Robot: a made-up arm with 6 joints. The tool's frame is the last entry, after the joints.
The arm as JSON. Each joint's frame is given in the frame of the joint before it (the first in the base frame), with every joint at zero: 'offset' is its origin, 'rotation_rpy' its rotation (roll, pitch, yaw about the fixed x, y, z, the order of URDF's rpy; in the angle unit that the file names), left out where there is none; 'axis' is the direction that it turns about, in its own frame. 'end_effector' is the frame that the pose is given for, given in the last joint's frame.
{
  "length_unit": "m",
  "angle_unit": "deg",
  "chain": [
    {
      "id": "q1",
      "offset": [
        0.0,
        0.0,
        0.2
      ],
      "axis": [
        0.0,
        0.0,
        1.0
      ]
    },
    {
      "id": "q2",
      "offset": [
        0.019,
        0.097,
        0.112
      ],
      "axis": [
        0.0,
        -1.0,
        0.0
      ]
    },
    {
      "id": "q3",
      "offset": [
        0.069,
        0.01,
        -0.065
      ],
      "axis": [
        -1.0,
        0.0,
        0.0
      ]
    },
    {
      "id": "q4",
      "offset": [
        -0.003,
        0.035,
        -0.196
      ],
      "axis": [
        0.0,
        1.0,
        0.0
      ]
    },
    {
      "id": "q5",
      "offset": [
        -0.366,
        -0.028,
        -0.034
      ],
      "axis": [
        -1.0,
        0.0,
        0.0
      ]
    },
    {
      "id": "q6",
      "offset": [
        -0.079,
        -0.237,
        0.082
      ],
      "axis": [
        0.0,
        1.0,
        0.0
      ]
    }
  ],
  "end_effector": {
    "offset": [
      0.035,
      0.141,
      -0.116
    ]
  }
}
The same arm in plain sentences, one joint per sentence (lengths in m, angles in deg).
The arm has six revolute joints in a row. What follows holds with every joint at zero, and every direction is one of the base frame's. The first joint is mounted 0.2000 m along +z from the base frame's origin and turns about +z. The second joint is mounted 0.0190 m along +x and 0.0970 m along +y and 0.1120 m along +z from the first joint and turns about -y. The third joint is mounted 0.0690 m along +x and 0.0100 m along +y and 0.0650 m along -z from the second joint and turns about -x. The fourth joint is mounted 0.0030 m along -x and 0.0350 m along +y and 0.1960 m along -z from the third joint and turns about +y. The fifth joint is mounted 0.3660 m along -x and 0.0280 m along -y and 0.0340 m along -z from the fourth joint and turns about -x. The sixth joint is mounted 0.0790 m along -x and 0.2370 m along -y and 0.0820 m along +z from the fifth joint and turns about +y. The tool frame, which is the frame that the pose is given for, is mounted 0.0350 m along +x and 0.1410 m along +y and 0.1160 m along -z from the sixth joint; its axes are parallel to the base frame's.
